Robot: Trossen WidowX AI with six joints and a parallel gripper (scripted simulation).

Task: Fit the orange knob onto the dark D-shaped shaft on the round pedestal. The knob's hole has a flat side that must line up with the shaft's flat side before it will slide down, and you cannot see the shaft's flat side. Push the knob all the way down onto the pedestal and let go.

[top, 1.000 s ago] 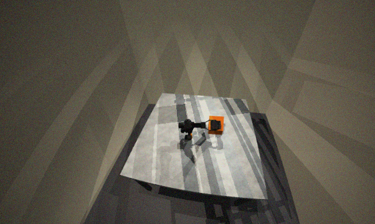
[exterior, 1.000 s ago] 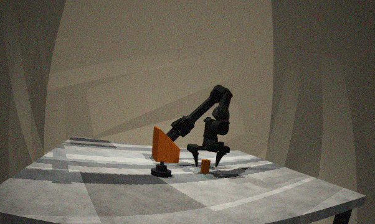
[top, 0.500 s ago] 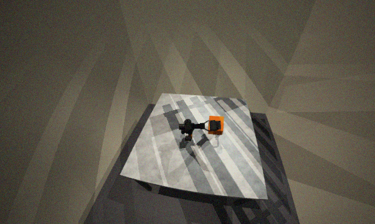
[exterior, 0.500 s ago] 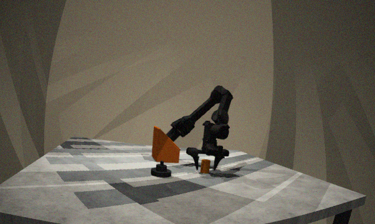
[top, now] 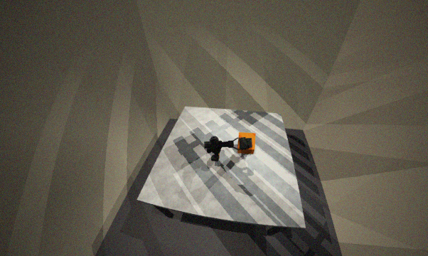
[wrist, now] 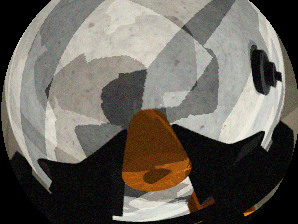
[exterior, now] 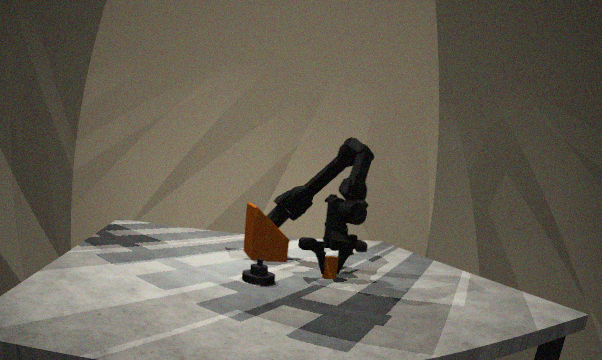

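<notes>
Right now the dark round pedestal is 3 cm ahead of my gripper tip, 22 cm to the right of it and 2 cm above it. From my gripper tip the other things lie so: orange knob (2 cm above).
</notes>
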